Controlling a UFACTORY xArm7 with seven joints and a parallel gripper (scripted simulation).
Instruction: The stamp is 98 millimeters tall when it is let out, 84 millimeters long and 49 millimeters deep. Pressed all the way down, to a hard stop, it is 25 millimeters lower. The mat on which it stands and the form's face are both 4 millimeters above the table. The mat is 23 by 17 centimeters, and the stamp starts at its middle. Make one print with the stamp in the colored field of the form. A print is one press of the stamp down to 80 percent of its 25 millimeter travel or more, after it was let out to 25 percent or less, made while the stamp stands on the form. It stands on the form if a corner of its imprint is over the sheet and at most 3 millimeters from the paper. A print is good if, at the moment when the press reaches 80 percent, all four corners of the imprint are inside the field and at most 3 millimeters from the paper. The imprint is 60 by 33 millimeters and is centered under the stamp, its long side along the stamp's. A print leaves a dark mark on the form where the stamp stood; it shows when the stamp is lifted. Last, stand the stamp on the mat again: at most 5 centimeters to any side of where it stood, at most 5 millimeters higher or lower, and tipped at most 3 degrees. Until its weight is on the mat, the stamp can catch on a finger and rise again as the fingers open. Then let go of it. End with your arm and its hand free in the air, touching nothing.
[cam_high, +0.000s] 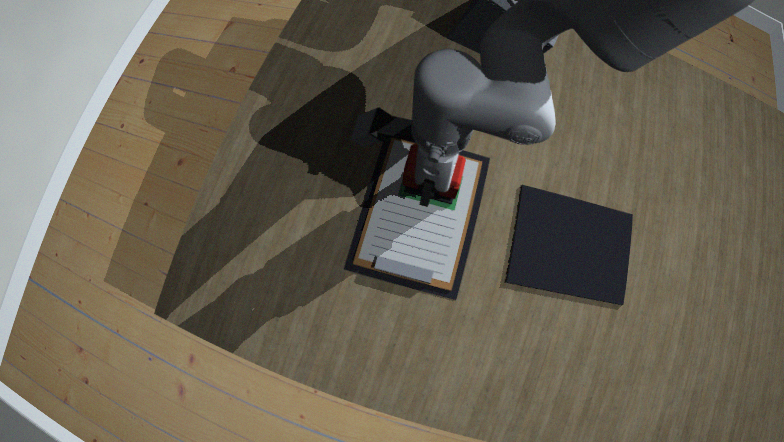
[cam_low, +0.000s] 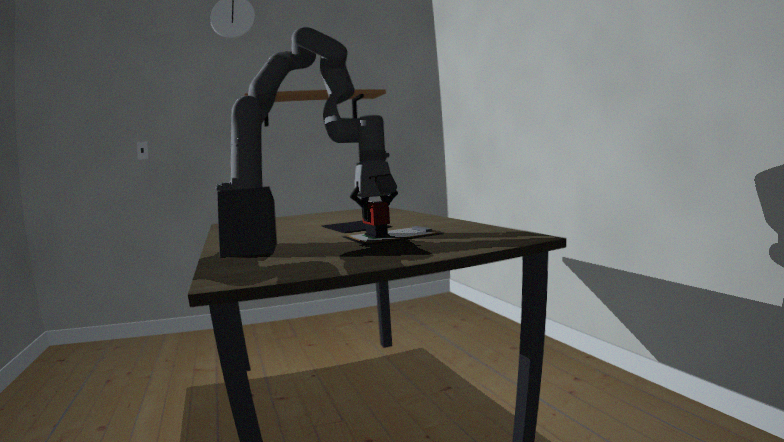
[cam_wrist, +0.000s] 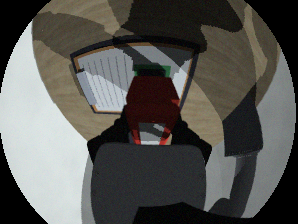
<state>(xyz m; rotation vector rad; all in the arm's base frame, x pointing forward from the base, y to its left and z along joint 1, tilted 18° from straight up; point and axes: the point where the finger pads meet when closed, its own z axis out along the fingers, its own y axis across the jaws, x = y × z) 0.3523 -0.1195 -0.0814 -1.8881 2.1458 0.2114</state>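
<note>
The red stamp lies 20 mm below my hand. The rest, counted from my hand: mat: 60 mm ahead, 270 mm to the left, 70 mm below.
</note>
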